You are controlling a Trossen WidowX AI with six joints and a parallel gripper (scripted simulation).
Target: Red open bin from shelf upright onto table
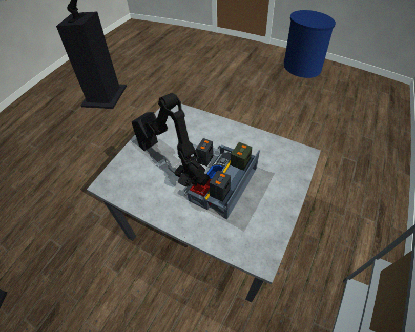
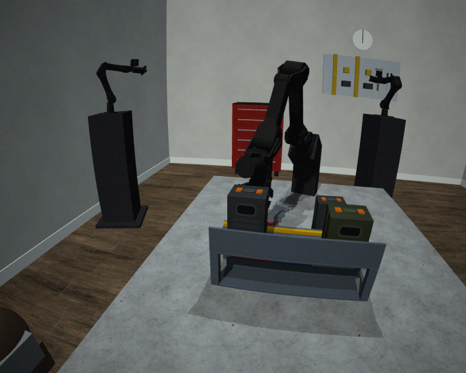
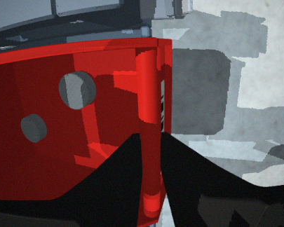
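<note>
The red open bin is 6 cm ahead of my hand, 3 cm below it and 2 cm to the right of it. The rest, counted from my hand: yellow rail 15 cm ahead, 6 cm to the left, 2 cm above; grey bin 18 cm to the left, 16 cm ahead, 4 cm below; blue bin 12 cm ahead, 8 cm to the left, 4 cm below.
</note>
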